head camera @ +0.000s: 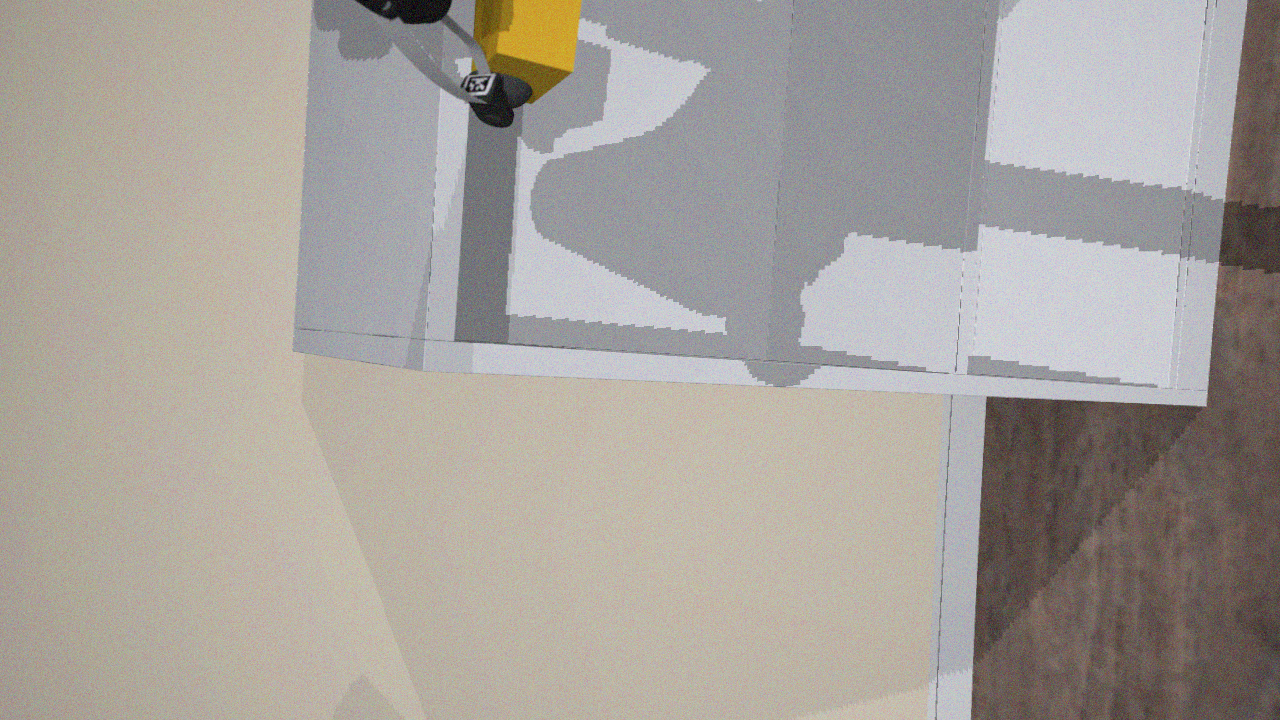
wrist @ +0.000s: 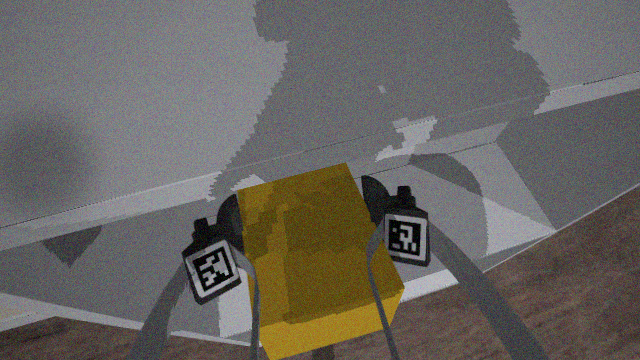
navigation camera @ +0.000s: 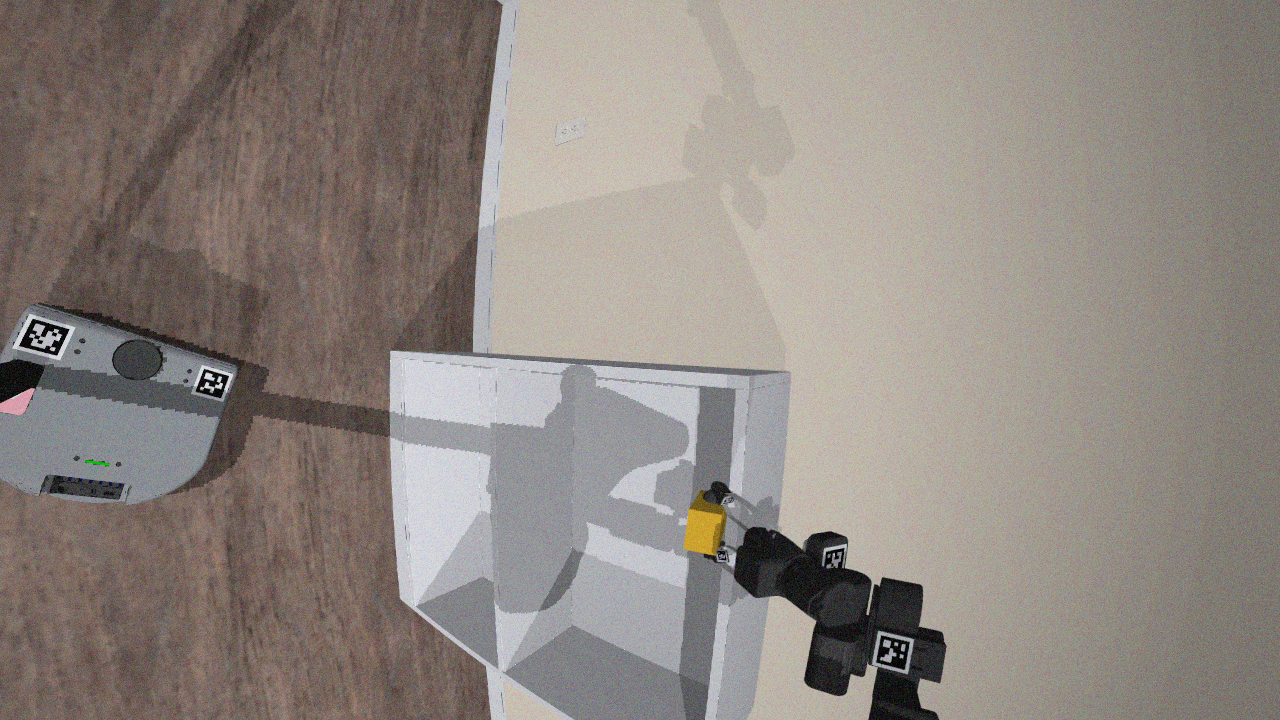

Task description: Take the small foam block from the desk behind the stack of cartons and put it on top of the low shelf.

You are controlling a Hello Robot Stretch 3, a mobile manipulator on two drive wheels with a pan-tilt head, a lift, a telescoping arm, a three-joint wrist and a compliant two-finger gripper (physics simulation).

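Places are measured from the robot's base along level axes (x ahead, y left, z up), in centimetres.
Where they show: robot's base, origin of its link: [navigation camera: 138,358].
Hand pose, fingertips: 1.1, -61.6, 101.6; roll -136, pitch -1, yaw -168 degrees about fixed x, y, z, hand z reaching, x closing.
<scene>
Each offset is from my fingertips to the top centre of the thing, as dx, dy, dz. Level surfaces: height alone.
The yellow foam block @[-0.5, +2.3, +4.2] [head camera: 537,35] [navigation camera: 704,528] [wrist: 320,280] is held between the two fingertips of my gripper [navigation camera: 713,524] [wrist: 303,209]. The gripper is shut on it, with a fingertip against each side in the wrist view. The low shelf @[dz +4.4] [head camera: 366,223] [navigation camera: 765,411] [wrist: 125,100] is light grey with an open front, and lies sideways in the head and navigation views. In the wrist view the block overlaps the front edge of the shelf's top board. No contact between block and shelf can be made out. The desk and cartons do not show.
The pale wall [head camera: 626,537] [navigation camera: 1029,268] stands behind the shelf, with an outlet @[+95.3, -0.4, -55.8] [navigation camera: 570,130] and a white baseboard [head camera: 960,537]. My grey base [navigation camera: 152,429] stands on the brown floor @[dz -101.5] [head camera: 1118,555] [navigation camera: 313,179] before the shelf. My black wrist [navigation camera: 836,600] extends over the shelf's top side.
</scene>
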